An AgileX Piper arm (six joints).
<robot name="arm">
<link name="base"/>
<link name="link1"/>
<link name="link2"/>
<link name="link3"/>
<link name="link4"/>
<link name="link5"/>
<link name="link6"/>
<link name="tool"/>
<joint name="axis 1" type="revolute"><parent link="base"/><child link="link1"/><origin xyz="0.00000 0.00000 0.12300"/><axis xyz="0 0 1"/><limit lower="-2.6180" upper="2.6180"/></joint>
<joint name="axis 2" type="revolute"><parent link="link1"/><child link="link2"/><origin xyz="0.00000 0.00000 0.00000" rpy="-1.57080 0.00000 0.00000"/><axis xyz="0 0 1"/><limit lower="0.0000" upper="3.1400"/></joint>
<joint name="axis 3" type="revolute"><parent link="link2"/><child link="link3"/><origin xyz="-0.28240 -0.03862 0.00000"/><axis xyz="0 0 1"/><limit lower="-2.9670" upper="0.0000"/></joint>
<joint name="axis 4" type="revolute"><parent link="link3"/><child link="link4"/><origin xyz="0.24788 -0.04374 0.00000" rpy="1.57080 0.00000 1.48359"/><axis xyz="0 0 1"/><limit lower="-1.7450" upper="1.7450"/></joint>
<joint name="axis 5" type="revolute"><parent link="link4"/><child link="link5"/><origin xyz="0.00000 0.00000 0.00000" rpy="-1.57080 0.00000 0.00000"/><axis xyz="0 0 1"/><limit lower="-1.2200" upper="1.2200"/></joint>
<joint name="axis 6" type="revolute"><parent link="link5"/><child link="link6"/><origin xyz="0.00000 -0.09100 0.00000" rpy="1.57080 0.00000 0.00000"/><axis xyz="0 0 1"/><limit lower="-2.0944" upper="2.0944"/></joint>
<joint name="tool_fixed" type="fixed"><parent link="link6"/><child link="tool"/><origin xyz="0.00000 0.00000 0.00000"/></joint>
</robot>
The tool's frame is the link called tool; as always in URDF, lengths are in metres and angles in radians.
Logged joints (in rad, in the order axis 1, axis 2, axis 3, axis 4, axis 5, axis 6), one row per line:
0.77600, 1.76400, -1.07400, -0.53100, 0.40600, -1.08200
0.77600, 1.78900, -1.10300, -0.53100, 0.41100, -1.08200
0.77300, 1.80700, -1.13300, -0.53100, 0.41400, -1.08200
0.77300, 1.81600, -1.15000, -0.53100, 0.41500, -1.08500
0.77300, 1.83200, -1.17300, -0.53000, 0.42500, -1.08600
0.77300, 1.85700, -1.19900, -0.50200, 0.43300, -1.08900
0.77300, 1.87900, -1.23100, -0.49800, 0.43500, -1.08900
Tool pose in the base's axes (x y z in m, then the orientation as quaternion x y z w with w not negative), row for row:
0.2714, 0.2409, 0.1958, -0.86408, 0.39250, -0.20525, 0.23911
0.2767, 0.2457, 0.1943, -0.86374, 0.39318, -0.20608, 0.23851
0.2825, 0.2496, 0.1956, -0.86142, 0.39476, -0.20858, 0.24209
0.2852, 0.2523, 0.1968, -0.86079, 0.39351, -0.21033, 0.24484
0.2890, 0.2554, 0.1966, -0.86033, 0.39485, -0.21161, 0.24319
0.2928, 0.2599, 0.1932, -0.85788, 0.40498, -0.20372, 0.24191
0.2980, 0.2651, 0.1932, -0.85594, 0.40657, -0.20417, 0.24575
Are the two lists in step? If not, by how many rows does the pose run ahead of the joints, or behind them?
They are in step.
